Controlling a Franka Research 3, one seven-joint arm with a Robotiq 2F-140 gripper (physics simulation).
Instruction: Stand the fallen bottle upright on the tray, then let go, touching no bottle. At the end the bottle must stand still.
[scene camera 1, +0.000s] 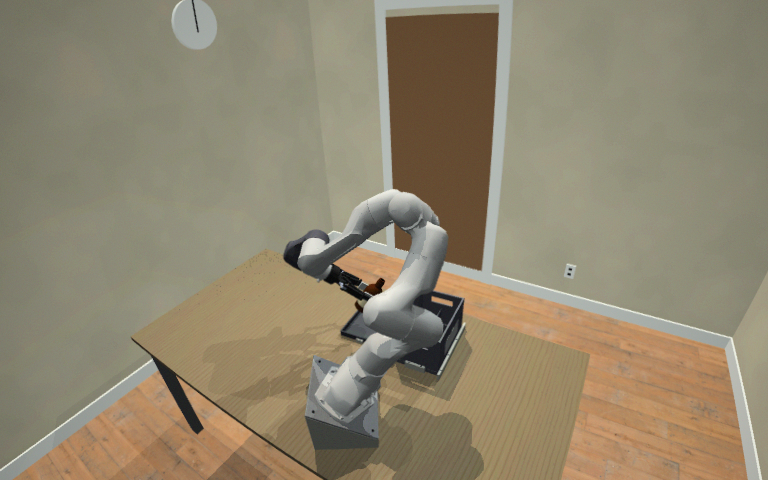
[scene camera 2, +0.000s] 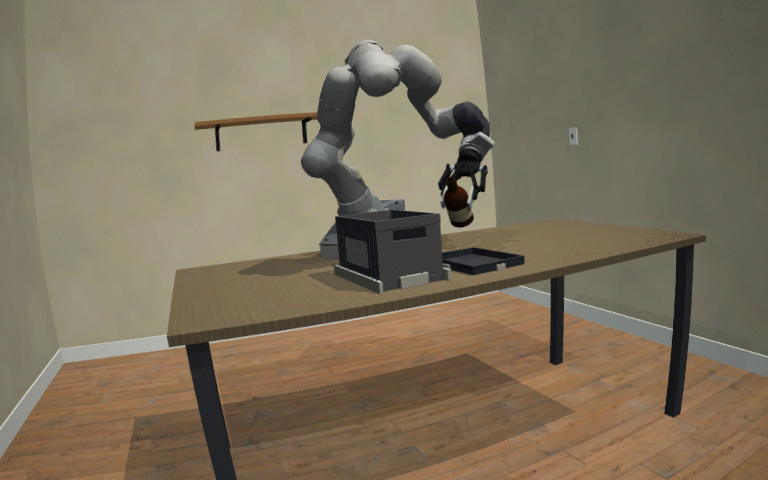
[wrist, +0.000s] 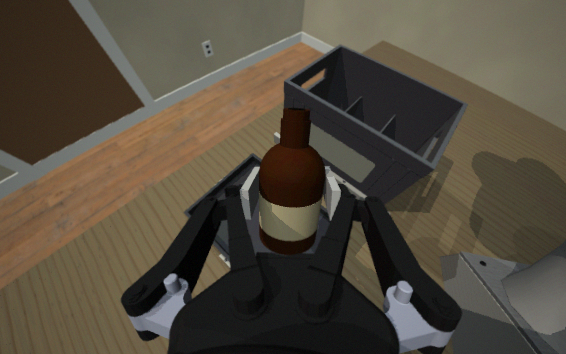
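Observation:
The brown bottle with a cream label is in the air above the tray. Its neck points up but leans, toward the left in the second scene view and toward the right in the first. My gripper is shut on the bottle's body, one pale pad on each side, and comes at it from a slant. The dark, low-rimmed tray lies on the table below, with a gap under the bottle's base. In the wrist view the bottle and fingers hide part of the tray.
A tall dark crate with inner dividers stands right beside the tray, in pale edge strips. My arm's grey base block stands on the wooden table behind them. A wall shelf is farther back.

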